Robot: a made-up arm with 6 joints. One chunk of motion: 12 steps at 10 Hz.
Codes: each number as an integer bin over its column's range. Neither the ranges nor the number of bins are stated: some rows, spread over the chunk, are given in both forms.
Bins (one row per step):
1: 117 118 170 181 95 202
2: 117 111 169 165 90 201
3: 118 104 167 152 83 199
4: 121 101 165 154 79 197
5: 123 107 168 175 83 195
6: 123 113 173 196 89 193
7: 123 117 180 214 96 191
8: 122 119 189 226 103 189
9: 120 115 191 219 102 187
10: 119 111 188 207 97 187
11: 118 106 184 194 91 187
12: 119 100 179 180 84 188
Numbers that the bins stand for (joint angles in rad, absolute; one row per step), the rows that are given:
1: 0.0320 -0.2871 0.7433 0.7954 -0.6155 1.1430
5: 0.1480 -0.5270 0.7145 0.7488 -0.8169 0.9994
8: 0.1287 -0.2653 1.0175 1.1448 -0.4812 0.8764
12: 0.0707 -0.6796 0.8732 0.7876 -0.8001 0.8558
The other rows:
2: 0.0320 -0.4398 0.7289 0.6712 -0.6994 1.1225
3: 0.0513 -0.5924 0.7000 0.5702 -0.8169 1.0815
4: 0.1093 -0.6578 0.6712 0.5858 -0.8840 1.0404
6: 0.1480 -0.3962 0.7866 0.9119 -0.7162 0.9584
7: 0.1480 -0.3089 0.8876 1.0516 -0.5987 0.9174
9: 0.0900 -0.3525 1.0464 1.0905 -0.4980 0.8353
10: 0.0707 -0.4398 1.0031 0.9973 -0.5819 0.8353
11: 0.0513 -0.5488 0.9454 0.8964 -0.6826 0.8353

